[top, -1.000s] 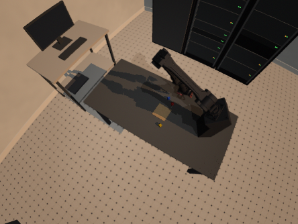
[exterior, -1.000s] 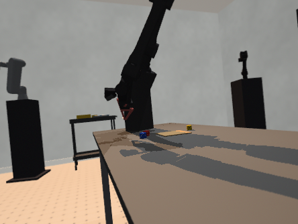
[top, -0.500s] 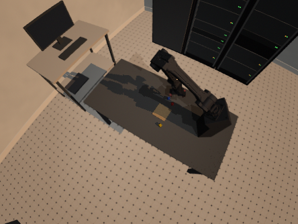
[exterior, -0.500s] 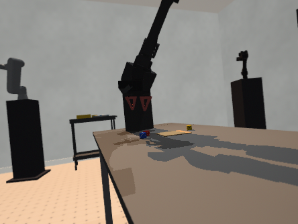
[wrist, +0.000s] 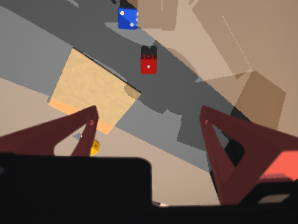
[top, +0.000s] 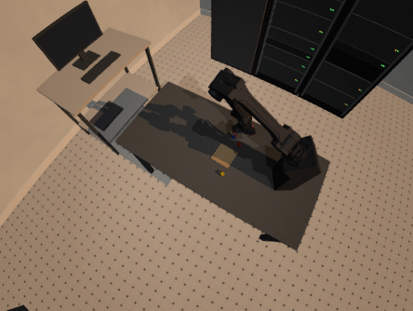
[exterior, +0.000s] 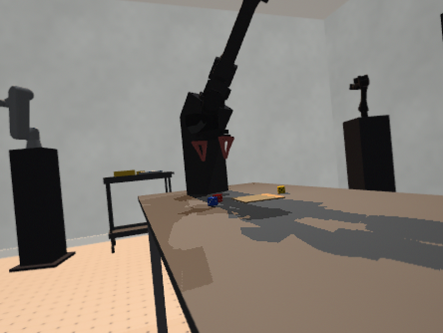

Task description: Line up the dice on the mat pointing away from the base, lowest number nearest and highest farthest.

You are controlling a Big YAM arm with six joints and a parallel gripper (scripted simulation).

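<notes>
The red die lies 140 mm below my hand. Round my hand: tan mat 20 mm ahead, 130 mm to the left, 150 mm below; then blue die 70 mm ahead, 20 mm to the right, 140 mm below; then yellow die 70 mm behind, 240 mm to the left, 140 mm below.
</notes>
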